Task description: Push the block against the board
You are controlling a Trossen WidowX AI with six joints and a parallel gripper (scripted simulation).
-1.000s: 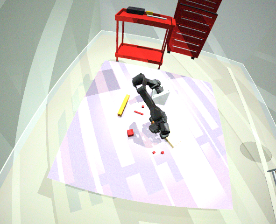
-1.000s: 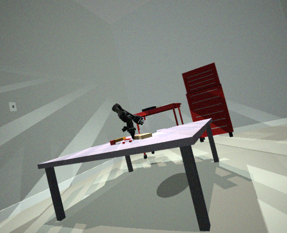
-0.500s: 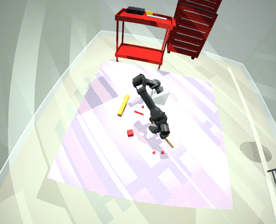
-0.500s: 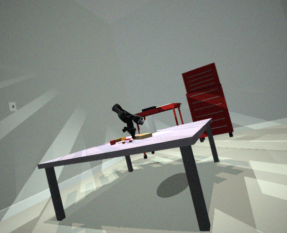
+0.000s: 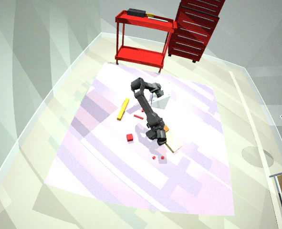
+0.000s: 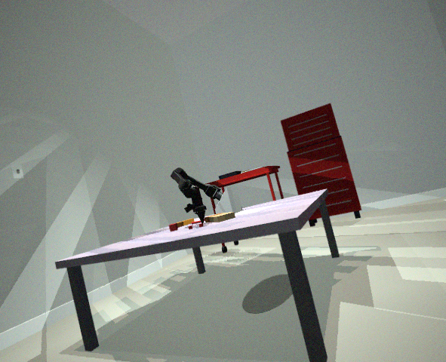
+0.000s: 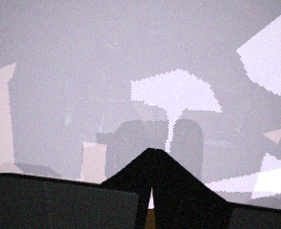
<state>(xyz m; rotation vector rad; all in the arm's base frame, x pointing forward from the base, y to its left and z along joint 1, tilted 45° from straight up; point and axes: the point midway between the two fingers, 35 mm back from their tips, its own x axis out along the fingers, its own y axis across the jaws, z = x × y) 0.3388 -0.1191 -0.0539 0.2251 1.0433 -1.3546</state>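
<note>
My gripper tip is now 80 mm past the orange square block, 50 mm to the right of it and 10 mm below it. The rest, counted from my gripper tip: cream board 30 mm ahead, 130 mm to the left, 10 mm above; then red cube 20 mm ahead, 180 mm to the right, 20 mm above; then thin red stick 180 mm behind, 120 mm to the right.
</note>
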